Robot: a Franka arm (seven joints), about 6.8 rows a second.
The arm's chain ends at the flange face. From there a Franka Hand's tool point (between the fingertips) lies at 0.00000 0.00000 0.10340 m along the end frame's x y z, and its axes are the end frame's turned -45 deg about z.
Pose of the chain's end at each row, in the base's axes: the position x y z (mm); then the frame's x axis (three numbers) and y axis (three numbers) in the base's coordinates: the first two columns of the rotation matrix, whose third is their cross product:
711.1 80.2 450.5 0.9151 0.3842 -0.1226 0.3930 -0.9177 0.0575
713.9 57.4 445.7 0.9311 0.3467 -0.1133 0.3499 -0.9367 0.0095
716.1 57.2 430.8 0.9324 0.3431 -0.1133 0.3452 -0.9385 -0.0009
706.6 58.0 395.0 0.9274 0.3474 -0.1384 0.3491 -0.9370 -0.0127
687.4 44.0 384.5 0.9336 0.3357 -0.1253 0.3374 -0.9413 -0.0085
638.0 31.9 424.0 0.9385 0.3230 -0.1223 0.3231 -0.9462 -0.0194
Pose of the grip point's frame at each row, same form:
701.8 69.8 348.1 0.3692 0.9206 -0.1273 0.9250 -0.3772 -0.0460
703.3 52.4 343.0 0.4110 0.9075 -0.0868 0.9058 -0.4172 -0.0734
705.1 53.2 328.1 0.4152 0.9062 -0.0795 0.9034 -0.4210 -0.0808
692.7 54.2 292.6 0.4089 0.9082 -0.0889 0.9026 -0.4169 -0.1068
674.9 40.4 281.9 0.4216 0.9030 -0.0826 0.8987 -0.4282 -0.0946
625.4 29.7 321.4 0.4352 0.8975 -0.0728 0.8921 -0.4407 -0.1002

